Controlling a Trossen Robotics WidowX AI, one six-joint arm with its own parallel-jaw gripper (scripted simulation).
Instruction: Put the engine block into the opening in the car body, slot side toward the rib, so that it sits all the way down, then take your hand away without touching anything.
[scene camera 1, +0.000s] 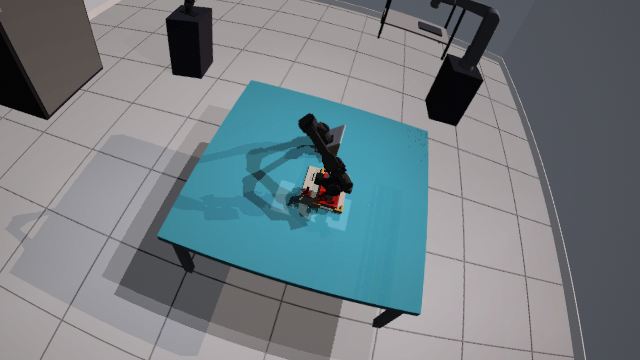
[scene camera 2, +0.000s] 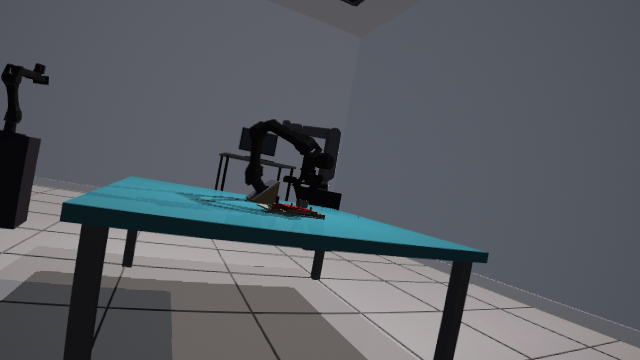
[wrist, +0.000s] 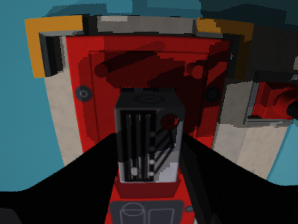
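Observation:
The gripper (scene camera 2: 302, 202) is visible in the wrist view as well: the gripper (wrist: 148, 139). The gripper carries an engine block (wrist: 149, 125).

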